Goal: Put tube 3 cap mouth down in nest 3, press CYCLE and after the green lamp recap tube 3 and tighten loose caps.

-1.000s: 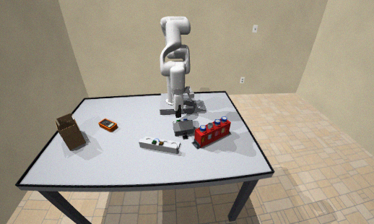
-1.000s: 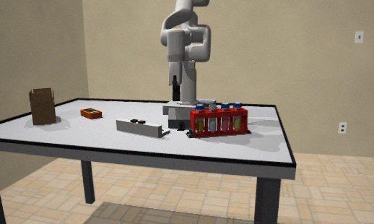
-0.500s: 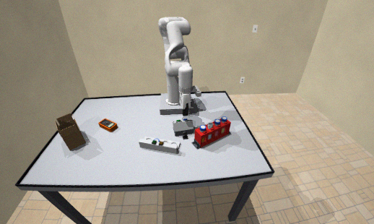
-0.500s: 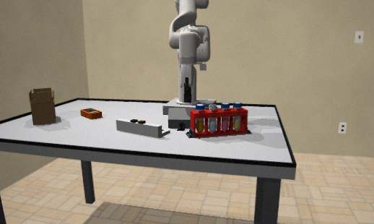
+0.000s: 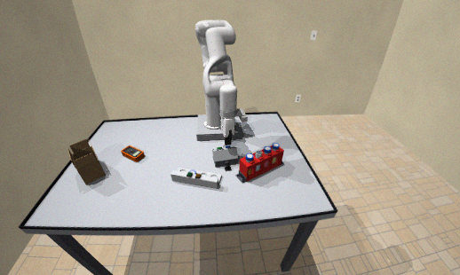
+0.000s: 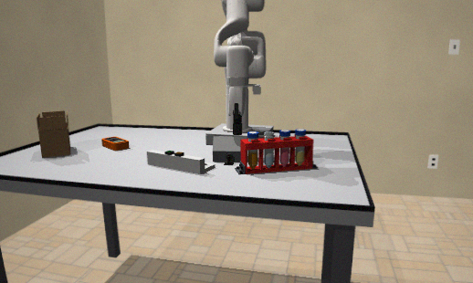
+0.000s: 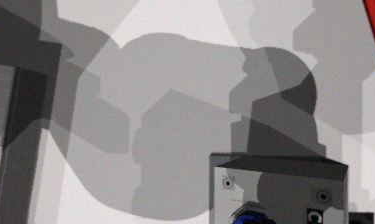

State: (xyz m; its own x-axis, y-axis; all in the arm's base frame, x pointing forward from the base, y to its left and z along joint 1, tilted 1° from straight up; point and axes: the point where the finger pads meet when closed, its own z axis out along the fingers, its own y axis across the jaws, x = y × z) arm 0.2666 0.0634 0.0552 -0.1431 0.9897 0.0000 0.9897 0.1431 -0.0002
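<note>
My gripper is now 3 cm above the blue key. From my hand the other things lie so: green key (1 cm ahead, 4 cm to the right, 3 cm below); then grey key housing (2 cm ahead, 2 cm to the right, 5 cm below); then orange device (5 cm behind, 53 cm to the right, 8 cm below).
</note>
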